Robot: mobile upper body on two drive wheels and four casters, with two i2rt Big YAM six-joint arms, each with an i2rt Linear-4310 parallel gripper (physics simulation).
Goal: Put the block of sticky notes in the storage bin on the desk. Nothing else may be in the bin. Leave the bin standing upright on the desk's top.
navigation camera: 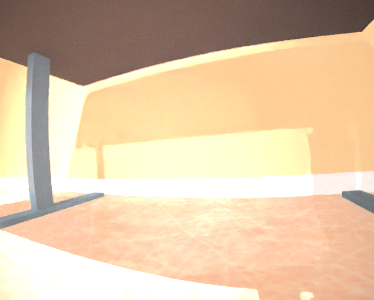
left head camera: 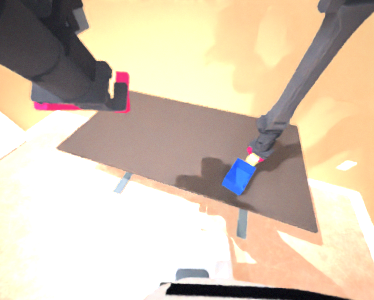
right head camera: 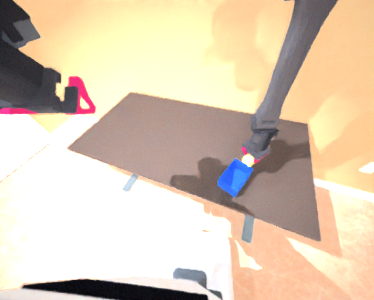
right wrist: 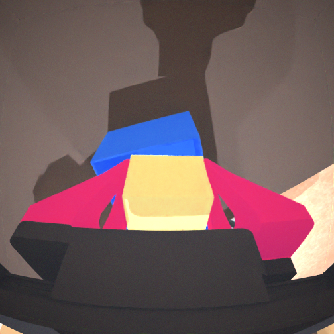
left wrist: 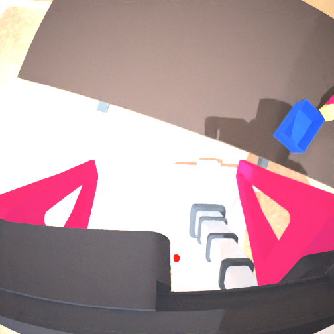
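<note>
The blue storage bin stands upright, open side up, on the dark desk, near its front edge. My right gripper is shut on the pale yellow block of sticky notes, at the bin's upper right rim in the head views. In the right wrist view the block hides the near part of the bin. The block's exact height over the rim is unclear. My left gripper is open and empty, away from the bin.
The right arm reaches in over the desk's far side. The navigation camera shows the desk's underside, a grey leg at the left and a foot bar at the right.
</note>
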